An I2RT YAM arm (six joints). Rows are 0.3 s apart.
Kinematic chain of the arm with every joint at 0, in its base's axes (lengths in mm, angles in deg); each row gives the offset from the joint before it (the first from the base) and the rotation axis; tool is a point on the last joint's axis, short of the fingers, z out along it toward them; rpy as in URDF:
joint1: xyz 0 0 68 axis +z
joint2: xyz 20 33.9 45.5 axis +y
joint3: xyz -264 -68.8 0 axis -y
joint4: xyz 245 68.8 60 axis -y
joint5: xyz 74 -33.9 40.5 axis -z
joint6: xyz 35.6 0 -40.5 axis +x
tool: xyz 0 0 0 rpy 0 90 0
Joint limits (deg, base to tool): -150..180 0..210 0..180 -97..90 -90..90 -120..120
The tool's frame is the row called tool.
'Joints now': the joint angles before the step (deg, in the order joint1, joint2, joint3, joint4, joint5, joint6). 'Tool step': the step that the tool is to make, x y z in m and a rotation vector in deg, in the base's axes. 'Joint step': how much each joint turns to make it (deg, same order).
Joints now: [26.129 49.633 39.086 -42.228 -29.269 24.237]
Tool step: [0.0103 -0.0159 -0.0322 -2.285 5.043 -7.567]
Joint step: [-6.323 2.574 -5.210 2.775 0.823 1.083]
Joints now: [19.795 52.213 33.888 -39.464 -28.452 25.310]
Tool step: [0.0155 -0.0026 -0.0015 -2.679 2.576 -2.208]
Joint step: [-2.199 5.356 2.654 -1.046 1.482 -0.967]
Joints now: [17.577 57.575 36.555 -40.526 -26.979 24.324]
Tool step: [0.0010 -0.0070 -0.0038 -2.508 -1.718 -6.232]
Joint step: [-1.350 -1.415 -1.677 2.464 4.931 3.095]
